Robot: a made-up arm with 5 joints.
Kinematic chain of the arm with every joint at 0, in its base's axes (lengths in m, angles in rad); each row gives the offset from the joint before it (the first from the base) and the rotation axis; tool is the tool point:
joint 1: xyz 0 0 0.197 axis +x
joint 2: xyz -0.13 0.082 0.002 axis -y
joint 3: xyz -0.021 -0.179 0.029 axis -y
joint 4: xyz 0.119 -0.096 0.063 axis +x
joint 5: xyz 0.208 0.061 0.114 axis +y
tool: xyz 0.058 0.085 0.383
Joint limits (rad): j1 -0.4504..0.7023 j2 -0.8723..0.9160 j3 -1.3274..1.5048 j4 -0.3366..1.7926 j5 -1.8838..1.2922
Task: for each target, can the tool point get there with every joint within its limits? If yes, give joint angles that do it. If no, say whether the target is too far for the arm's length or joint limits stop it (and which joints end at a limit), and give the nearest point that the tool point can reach.
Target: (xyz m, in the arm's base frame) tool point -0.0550 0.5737 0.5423
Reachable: no: joint limits stop it (at a limit: joint 1, joint 2, joint 4) | nearest point -0.0535 0.3465 0.6604 | short by 0.256 m
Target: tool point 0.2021 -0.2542 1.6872
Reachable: no: too far | nearest point 0.0577 -0.1624 1.0493 | short by 0.660 m
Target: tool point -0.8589 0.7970 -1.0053
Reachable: no: too far | nearest point -0.3127 0.3272 -0.4477 | short by 0.911 m
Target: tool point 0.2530 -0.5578 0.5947
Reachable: yes | joints -0.0979 0.4635 -0.6584 1.1600 -0.1054
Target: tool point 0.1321 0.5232 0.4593
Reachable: no: joint limits stop it (at a limit: joint 1, joint 2, joint 4) | nearest point 0.1401 0.3061 0.5781 | short by 0.248 m
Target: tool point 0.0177 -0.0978 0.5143
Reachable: yes | joints -0.2397 -0.2644 -0.4941 0.5902 -1.5573
